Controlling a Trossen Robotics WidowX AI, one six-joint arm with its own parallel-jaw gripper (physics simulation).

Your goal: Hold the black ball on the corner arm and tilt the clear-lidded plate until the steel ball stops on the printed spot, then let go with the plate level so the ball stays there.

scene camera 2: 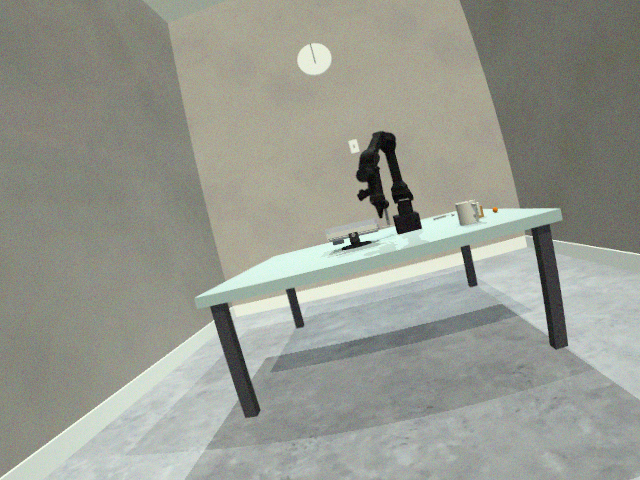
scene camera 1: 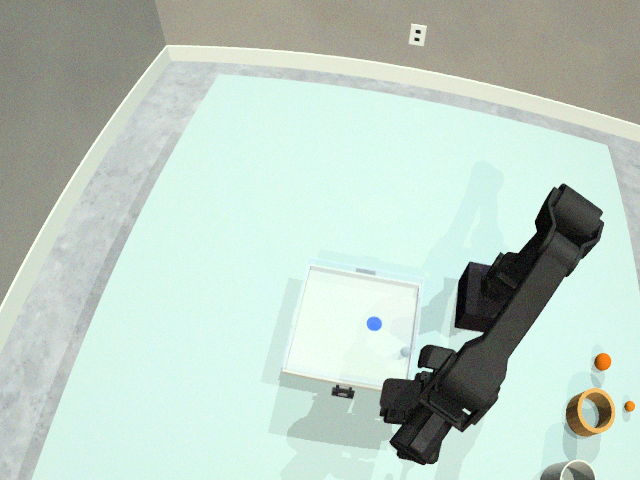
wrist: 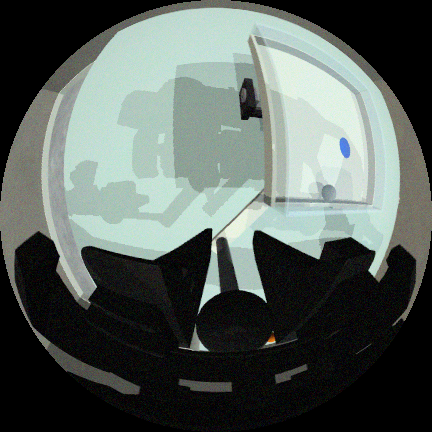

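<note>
The square clear-lidded plate (scene camera 1: 328, 324) (scene camera 2: 351, 230) (wrist: 306, 100) sits on a stand in the middle of the table. Its printed blue spot (scene camera 1: 374, 323) (wrist: 344, 147) lies right of centre. The steel ball (scene camera 1: 405, 351) (wrist: 328, 192) rests against the plate's wall on the side nearest my gripper, off the spot. My gripper (wrist: 232, 235) (scene camera 1: 414, 379) (scene camera 2: 381, 210) is at the plate's near right corner and is shut on the black ball (wrist: 233, 322) at the end of the thin corner arm (wrist: 225, 266). In scene camera 1 the wrist hides the black ball.
A black bracket (scene camera 1: 342, 391) (wrist: 247, 98) sticks out from the plate's front edge. The arm's base (scene camera 1: 475, 295) (scene camera 2: 407, 221) stands right of the plate. A white mug (scene camera 2: 467, 212) and a small orange ball (scene camera 2: 494, 209) are far off on the table's right end.
</note>
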